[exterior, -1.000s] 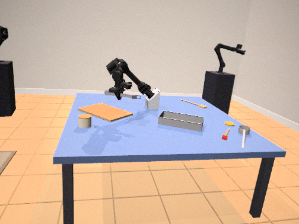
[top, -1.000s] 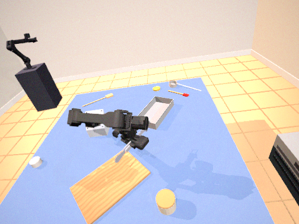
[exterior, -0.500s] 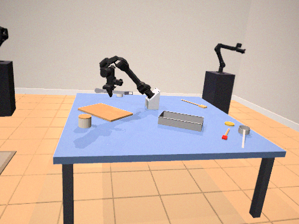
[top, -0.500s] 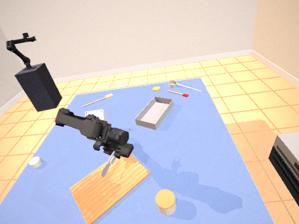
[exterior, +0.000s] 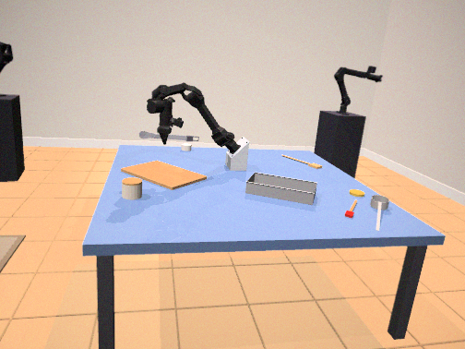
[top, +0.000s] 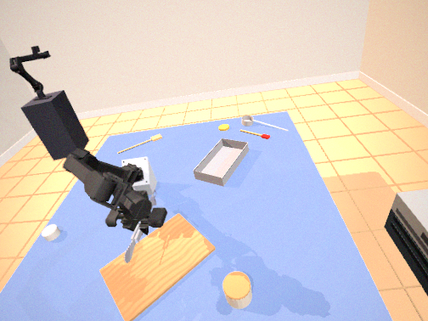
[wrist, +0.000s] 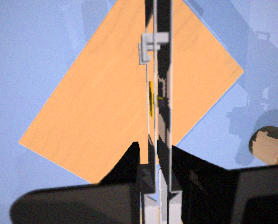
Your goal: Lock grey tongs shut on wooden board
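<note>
Right now my gripper tip is 15 cm above the wooden board and 1 cm past it. The rest, counted from my gripper tip: wood-lidded canister 26 cm ahead, 17 cm to the right, 12 cm below; then roasting tin 49 cm to the left, 31 cm ahead, 13 cm below; then white puck 51 cm behind, 22 cm to the left, 14 cm below.
</note>
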